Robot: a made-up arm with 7 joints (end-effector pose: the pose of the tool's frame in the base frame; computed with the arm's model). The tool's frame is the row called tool.
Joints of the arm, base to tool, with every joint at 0 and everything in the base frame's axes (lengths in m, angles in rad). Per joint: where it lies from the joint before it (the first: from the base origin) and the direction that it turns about. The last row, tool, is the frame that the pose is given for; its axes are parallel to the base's.
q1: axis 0 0 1 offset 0.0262 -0.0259 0.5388
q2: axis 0 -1 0 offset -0.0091 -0.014 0.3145
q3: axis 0 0 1 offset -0.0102 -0.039 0.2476
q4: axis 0 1 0 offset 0.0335 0.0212 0.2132
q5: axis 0 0 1 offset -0.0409 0.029 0.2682
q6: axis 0 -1 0 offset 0.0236 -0.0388 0.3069
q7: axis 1 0 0 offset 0.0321 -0.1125 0.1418
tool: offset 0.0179 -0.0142 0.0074
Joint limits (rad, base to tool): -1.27..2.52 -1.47..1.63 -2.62..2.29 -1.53..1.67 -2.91..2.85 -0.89..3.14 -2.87..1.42
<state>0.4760 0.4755 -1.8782 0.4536 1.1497 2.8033 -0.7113</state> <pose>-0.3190 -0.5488 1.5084 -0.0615 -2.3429 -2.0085</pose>
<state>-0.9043 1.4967 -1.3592 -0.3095 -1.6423 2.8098 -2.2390</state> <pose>-0.3074 0.7808 0.9776 -0.4982 -1.5705 0.0651</pose>
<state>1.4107 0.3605 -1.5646 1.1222 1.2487 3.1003 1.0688</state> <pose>0.5133 -0.3507 1.3623 1.9173 -2.4746 -0.1464</pose>
Working (the frame after each row of the table, in the pose's form):
after q1: 0.0262 -0.0259 0.5388 0.0000 0.0000 1.4107
after q2: 0.0386 -0.0371 0.8533 0.2541 -0.2984 1.3943
after q3: 0.0616 -0.1390 1.0814 0.3596 -0.0300 -0.1522
after q4: 0.0858 -0.1988 1.2884 0.4051 1.0774 0.0656
after q5: 0.3026 -0.2597 1.4425 1.0245 0.6812 1.1650
after q6: 0.5910 -0.3283 1.5339 1.3821 -1.7278 -1.1657
after q7: 0.5046 -0.3304 1.3717 1.9173 -2.4746 -0.1464

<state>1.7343 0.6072 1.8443 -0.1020 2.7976 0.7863 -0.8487</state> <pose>0.2432 -0.8407 1.7193 -0.2469 -0.4988 -0.3412</pose>
Working (the frame after each row of the table, in the pose's form):
after q1: 0.0262 -0.0259 0.5388 0.0000 0.0000 1.7343
after q2: 0.0415 -0.0326 0.8533 0.5247 -0.4452 1.6748
after q3: 0.1043 -0.1739 1.0508 0.0458 0.8314 -2.5945
after q4: 0.1019 -0.3221 1.2091 -0.0859 0.7946 -2.5730
after q5: 0.1999 -0.4658 1.4193 0.5644 0.1621 0.1201
after q6: 0.2826 -0.6547 1.6511 0.5757 -0.6021 -0.1068
after q7: 0.2370 -0.8254 1.7019 -0.2469 -0.4988 -0.3412

